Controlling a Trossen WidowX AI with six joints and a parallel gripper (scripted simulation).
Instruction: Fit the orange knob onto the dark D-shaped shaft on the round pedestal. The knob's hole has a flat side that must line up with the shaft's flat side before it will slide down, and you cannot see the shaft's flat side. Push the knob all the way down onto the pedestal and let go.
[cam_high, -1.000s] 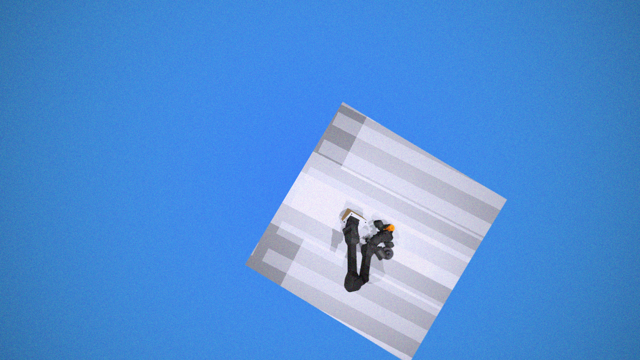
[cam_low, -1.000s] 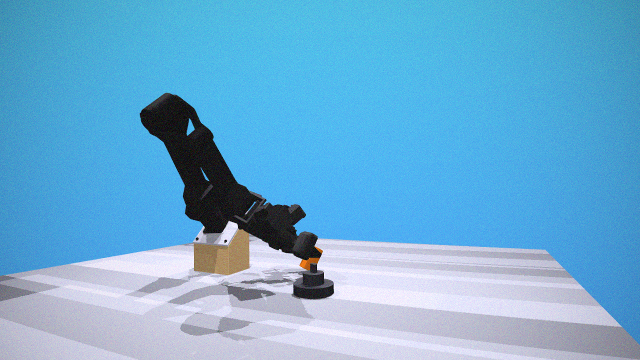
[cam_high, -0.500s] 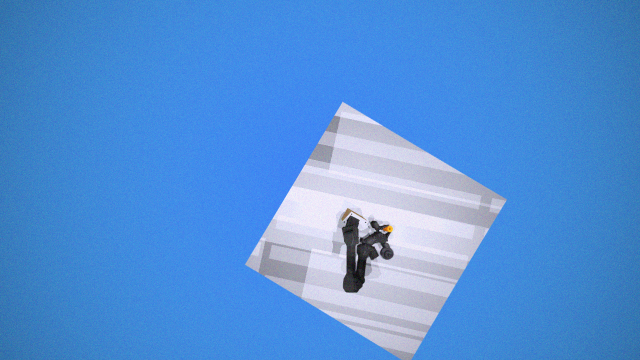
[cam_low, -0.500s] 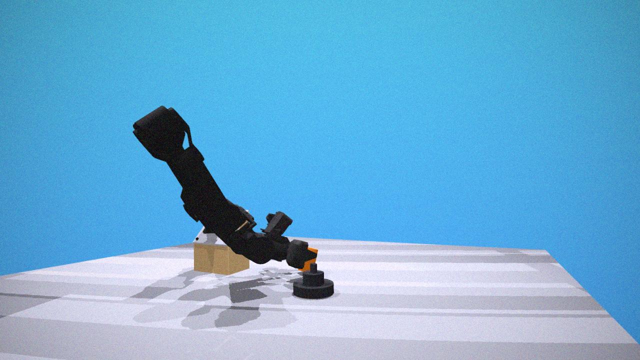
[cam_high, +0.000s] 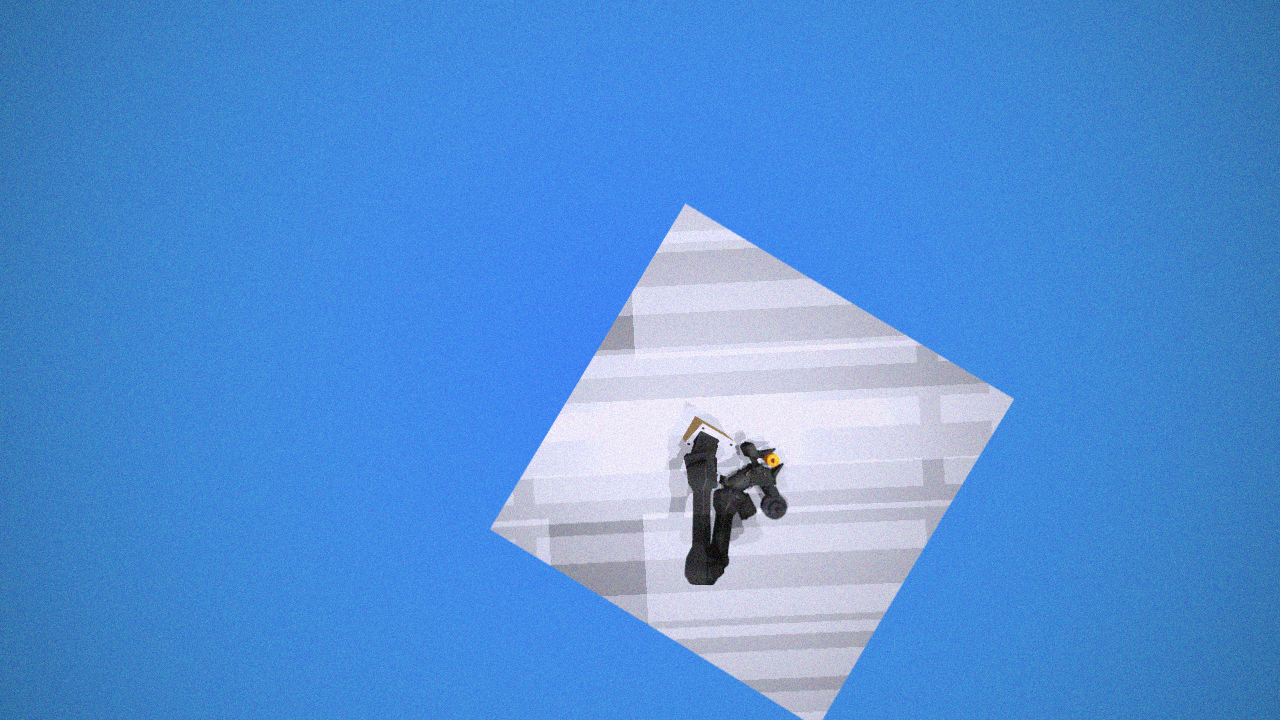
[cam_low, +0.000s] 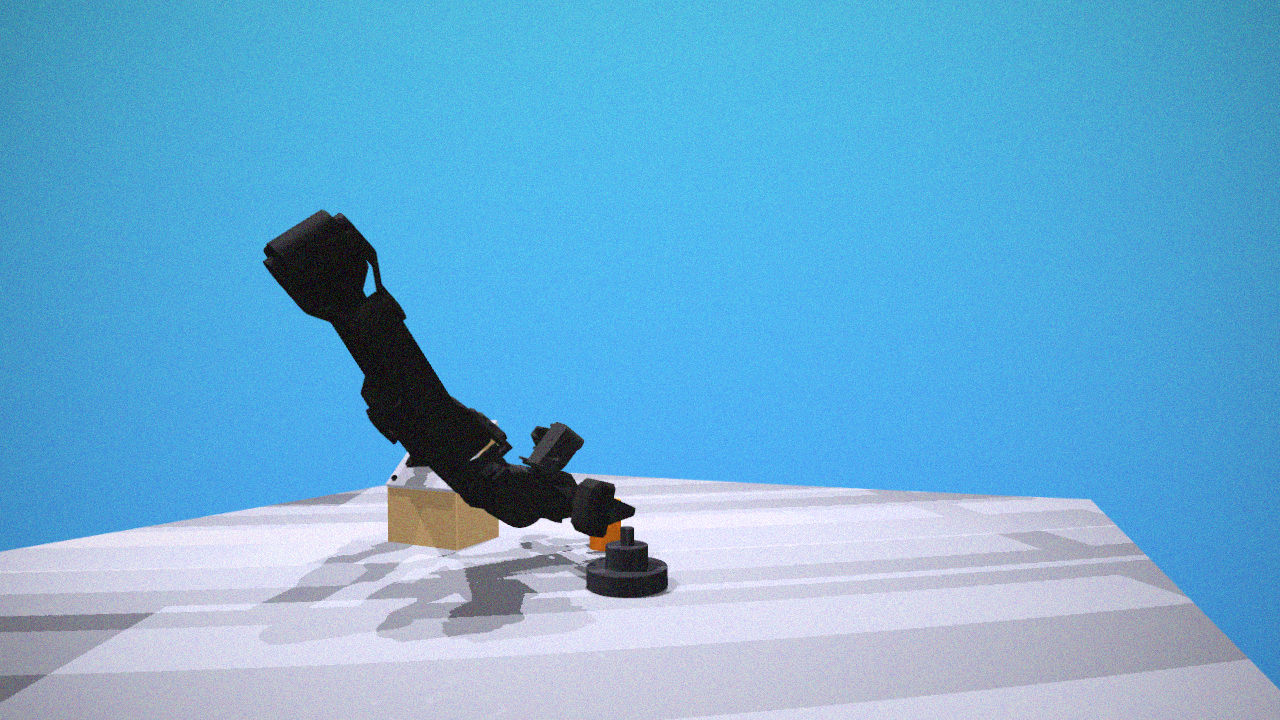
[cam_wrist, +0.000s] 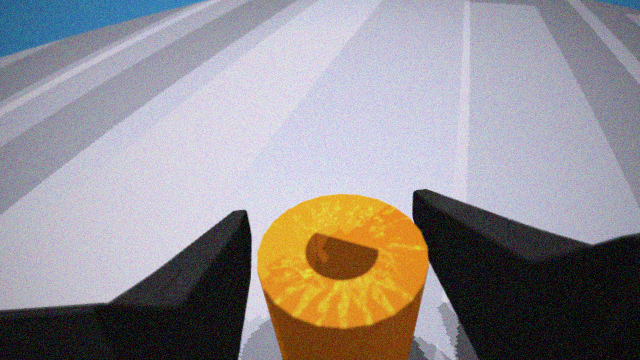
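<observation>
My gripper tip is now 20 mm past the orange knob, 20 mm to the left of it and 20 mm above it. The rest, counted from my gripper tip: pedestal: 70 mm ahead, 160 mm to the right, 20 mm below.
</observation>
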